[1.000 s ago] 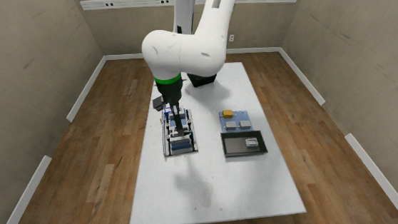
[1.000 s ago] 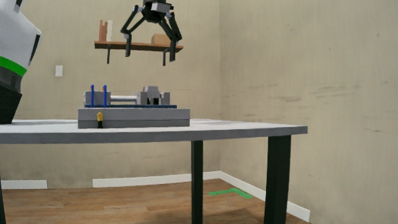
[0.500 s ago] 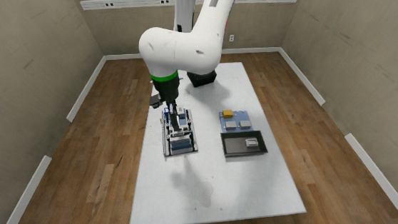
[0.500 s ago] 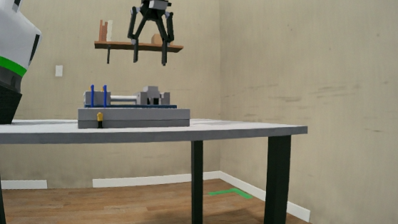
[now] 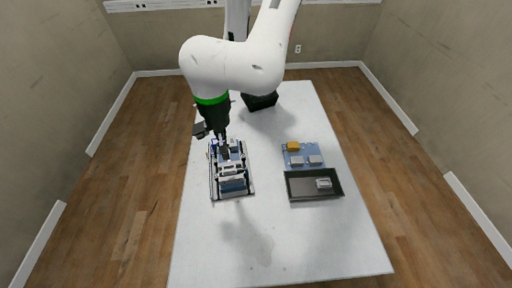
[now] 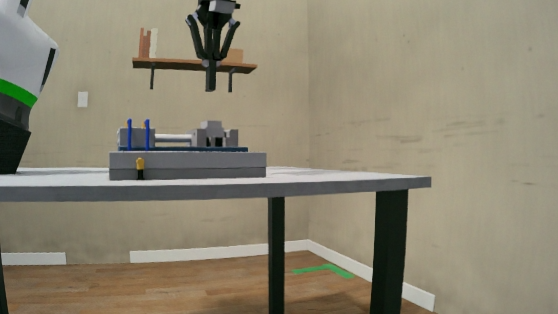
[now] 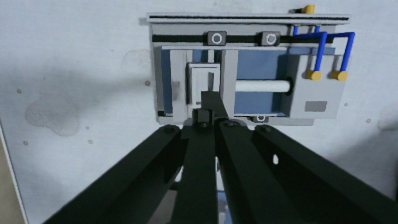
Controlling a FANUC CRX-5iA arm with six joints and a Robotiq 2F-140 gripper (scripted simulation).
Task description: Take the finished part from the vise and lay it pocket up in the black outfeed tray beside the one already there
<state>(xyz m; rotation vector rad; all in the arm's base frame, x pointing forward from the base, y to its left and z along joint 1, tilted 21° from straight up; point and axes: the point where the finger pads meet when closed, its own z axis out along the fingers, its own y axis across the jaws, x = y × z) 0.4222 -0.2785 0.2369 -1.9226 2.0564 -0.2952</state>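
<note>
Now: the vise screw rod 8 cm behind my hand, 1 cm to the left of it and 14 cm below it. Round my hand: blue pallet 4 cm behind, 37 cm to the left, 21 cm below; orange block 10 cm behind, 33 cm to the left, 19 cm below.
</note>
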